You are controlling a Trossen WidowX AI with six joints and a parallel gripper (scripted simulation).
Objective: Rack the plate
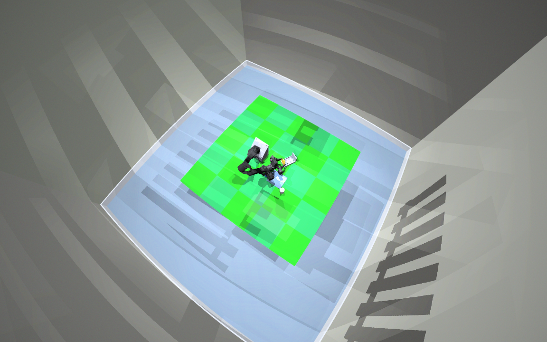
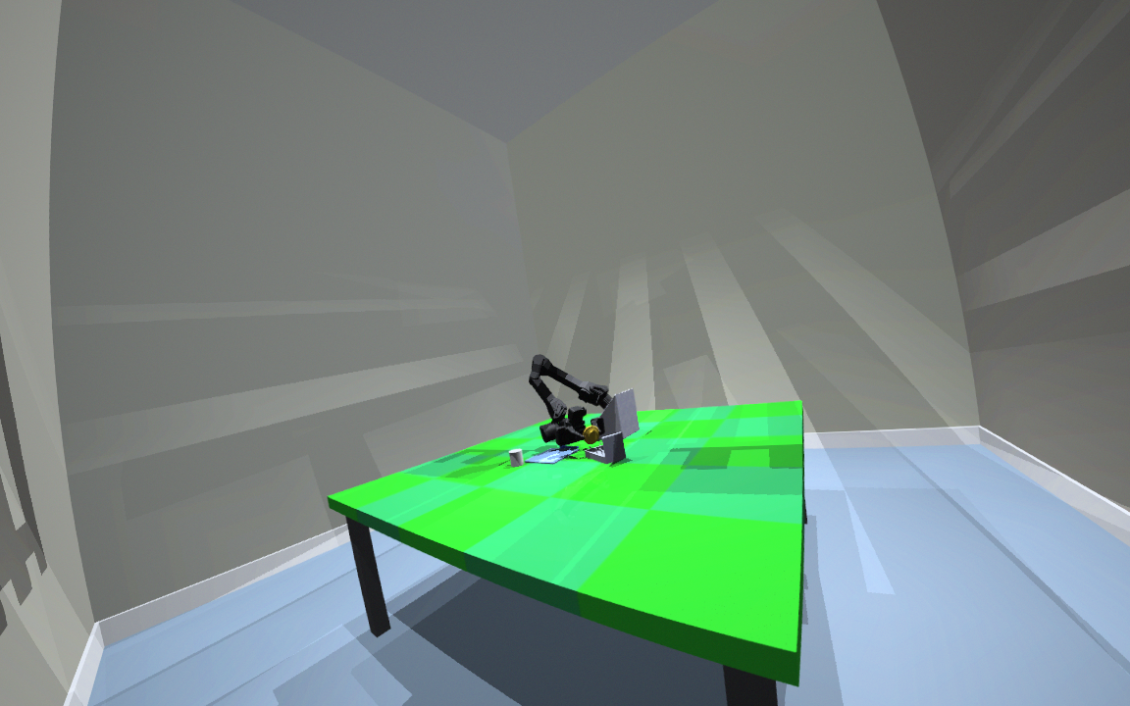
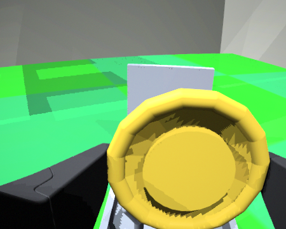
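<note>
Right now the grey dish rack is 20 mm ahead of my gripper tip, 40 mm to the left of it and 40 mm below it. Also, from my gripper tip: blue mat 20 mm ahead, 160 mm to the right, 60 mm below; then yellow plate 10 mm to the right; then white cup 120 mm ahead, 240 mm to the right, 40 mm below.
</note>
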